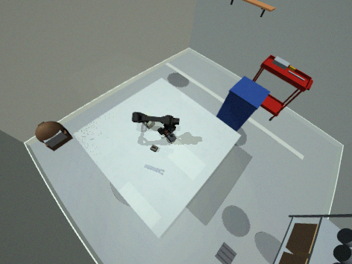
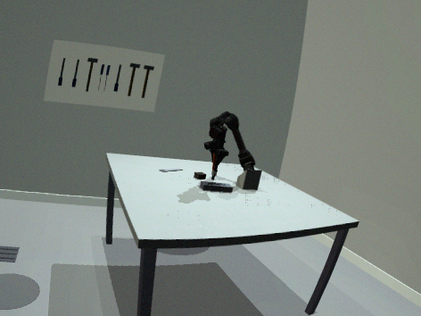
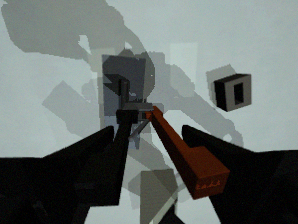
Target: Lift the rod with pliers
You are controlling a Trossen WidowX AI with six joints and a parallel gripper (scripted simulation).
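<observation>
Now: gripper tip 10 mm past the grey channel block, 40 mm to the right of it and 120 mm above it. Also, from my gripper tip: flat grey strip: 180 mm ahead, 300 mm to the right, 140 mm below; then dark holster: 180 mm to the right, 130 mm below.
</observation>
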